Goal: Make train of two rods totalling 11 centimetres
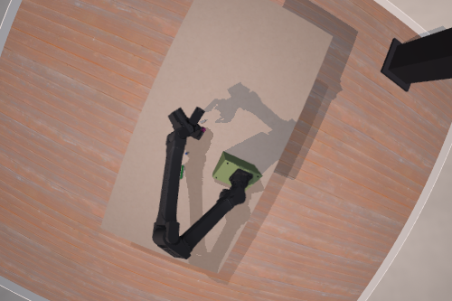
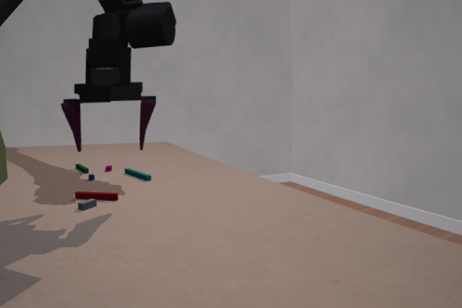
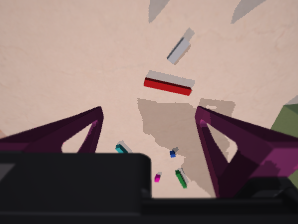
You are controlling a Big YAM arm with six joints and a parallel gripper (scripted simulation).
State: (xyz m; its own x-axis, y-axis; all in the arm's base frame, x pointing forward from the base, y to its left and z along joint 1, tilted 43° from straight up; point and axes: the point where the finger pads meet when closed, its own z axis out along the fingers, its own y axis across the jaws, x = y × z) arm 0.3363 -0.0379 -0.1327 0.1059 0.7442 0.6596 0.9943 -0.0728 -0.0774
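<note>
My hand is 8 cm above the grey rod, 4 cm to the left of it and 4 cm past it. From my hand the other things lie so: red rod 8 cm below, 3 cm behind, 1 cm to the left; blue rod 17 cm to the left, 8 cm below, 3 cm behind; turquoise rod 18 cm to the left, 8 cm below, 6 cm ahead.
</note>
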